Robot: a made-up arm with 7 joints. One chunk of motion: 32 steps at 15 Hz.
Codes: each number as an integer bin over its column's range. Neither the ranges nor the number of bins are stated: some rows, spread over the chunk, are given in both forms.
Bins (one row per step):
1: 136 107 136 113 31 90
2: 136 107 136 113 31 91
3: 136 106 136 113 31 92
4: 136 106 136 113 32 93
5: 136 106 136 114 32 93
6: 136 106 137 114 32 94
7: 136 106 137 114 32 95
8: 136 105 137 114 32 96
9: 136 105 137 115 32 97
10: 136 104 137 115 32 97
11: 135 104 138 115 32 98
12: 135 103 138 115 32 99
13: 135 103 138 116 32 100
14: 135 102 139 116 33 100
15: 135 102 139 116 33 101
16: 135 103 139 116 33 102
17: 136 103 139 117 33 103
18: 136 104 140 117 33 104
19: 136 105 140 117 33 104
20: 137 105 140 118 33 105
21: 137 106 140 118 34 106
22: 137 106 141 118 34 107
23: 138 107 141 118 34 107
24: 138 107 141 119 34 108
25: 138 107 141 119 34 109
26: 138 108 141 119 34 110
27: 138 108 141 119 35 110
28: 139 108 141 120 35 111
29: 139 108 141 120 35 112
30: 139 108 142 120 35 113
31: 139 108 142 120 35 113
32: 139 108 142 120 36 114
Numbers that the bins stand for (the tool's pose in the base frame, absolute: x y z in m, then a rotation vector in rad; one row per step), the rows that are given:
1: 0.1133 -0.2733 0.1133 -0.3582 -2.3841 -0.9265
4: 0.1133 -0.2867 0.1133 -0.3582 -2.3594 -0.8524
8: 0.1133 -0.3000 0.1267 -0.3335 -2.3594 -0.7782
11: 0.1000 -0.3133 0.1400 -0.3088 -2.3594 -0.7288
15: 0.1000 -0.3400 0.1533 -0.2841 -2.3347 -0.6547
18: 0.1133 -0.3133 0.1667 -0.2594 -2.3347 -0.5806
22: 0.1267 -0.2867 0.1800 -0.2347 -2.3100 -0.5065
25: 0.1400 -0.2733 0.1800 -0.2100 -2.3100 -0.4571
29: 0.1533 -0.2600 0.1800 -0.1853 -2.2853 -0.3829
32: 0.1533 -0.2600 0.1933 -0.1853 -2.2606 -0.3335
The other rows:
2: 0.1133 -0.2733 0.1133 -0.3582 -2.3841 -0.9018
3: 0.1133 -0.2867 0.1133 -0.3582 -2.3841 -0.8771
5: 0.1133 -0.2867 0.1133 -0.3335 -2.3594 -0.8524
6: 0.1133 -0.2867 0.1267 -0.3335 -2.3594 -0.8276
7: 0.1133 -0.2867 0.1267 -0.3335 -2.3594 -0.8029
9: 0.1133 -0.3000 0.1267 -0.3088 -2.3594 -0.7535
10: 0.1133 -0.3133 0.1267 -0.3088 -2.3594 -0.7535
12: 0.1000 -0.3267 0.1400 -0.3088 -2.3594 -0.7041
13: 0.1000 -0.3267 0.1400 -0.2841 -2.3594 -0.6794
14: 0.1000 -0.3400 0.1533 -0.2841 -2.3347 -0.6794
16: 0.1000 -0.3267 0.1533 -0.2841 -2.3347 -0.6300
17: 0.1133 -0.3267 0.1533 -0.2594 -2.3347 -0.6053
19: 0.1133 -0.3000 0.1667 -0.2594 -2.3347 -0.5806
20: 0.1267 -0.3000 0.1667 -0.2347 -2.3347 -0.5559
21: 0.1267 -0.2867 0.1667 -0.2347 -2.3100 -0.5312
23: 0.1400 -0.2733 0.1800 -0.2347 -2.3100 -0.5065
24: 0.1400 -0.2733 0.1800 -0.2100 -2.3100 -0.4818
26: 0.1400 -0.2600 0.1800 -0.2100 -2.3100 -0.4324
27: 0.1400 -0.2600 0.1800 -0.2100 -2.2853 -0.4324
28: 0.1533 -0.2600 0.1800 -0.1853 -2.2853 -0.4076
30: 0.1533 -0.2600 0.1933 -0.1853 -2.2853 -0.3582
31: 0.1533 -0.2600 0.1933 -0.1853 -2.2853 -0.3582

